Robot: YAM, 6 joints.
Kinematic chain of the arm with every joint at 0, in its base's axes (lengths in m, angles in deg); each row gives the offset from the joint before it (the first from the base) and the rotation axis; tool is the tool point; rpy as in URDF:
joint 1: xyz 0 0 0.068 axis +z
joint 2: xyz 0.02 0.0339 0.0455 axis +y
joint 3: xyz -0.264 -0.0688 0 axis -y
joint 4: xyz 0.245 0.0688 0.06 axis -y
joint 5: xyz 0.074 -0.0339 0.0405 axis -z
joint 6: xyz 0.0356 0 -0.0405 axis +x
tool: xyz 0 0 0 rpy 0 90 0
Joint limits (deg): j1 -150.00..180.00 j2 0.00..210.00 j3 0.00..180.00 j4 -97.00..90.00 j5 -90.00..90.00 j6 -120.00..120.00
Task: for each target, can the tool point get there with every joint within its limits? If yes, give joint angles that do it. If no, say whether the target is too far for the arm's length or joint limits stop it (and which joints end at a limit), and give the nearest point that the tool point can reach.
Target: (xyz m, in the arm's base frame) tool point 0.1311 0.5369 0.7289
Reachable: no: too far | nearest point 0.1019 0.4173 0.5867 | short by 0.188 m
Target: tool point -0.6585 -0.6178 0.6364
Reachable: no: too far | nearest point -0.4073 -0.3821 0.4324 | short by 0.400 m
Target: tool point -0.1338 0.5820 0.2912
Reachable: yes | joints 101.61 149.72 150.62 -11.31 -23.10 24.85
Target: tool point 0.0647 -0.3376 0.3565
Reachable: yes | joints -84.17 95.12 94.28 -54.38 -57.78 91.90
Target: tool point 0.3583 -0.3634 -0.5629
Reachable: no: too far | nearest point 0.2846 -0.2887 -0.3446 | short by 0.242 m
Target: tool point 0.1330 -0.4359 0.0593
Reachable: yes | joints -69.48 150.23 114.62 -71.65 52.50 75.09
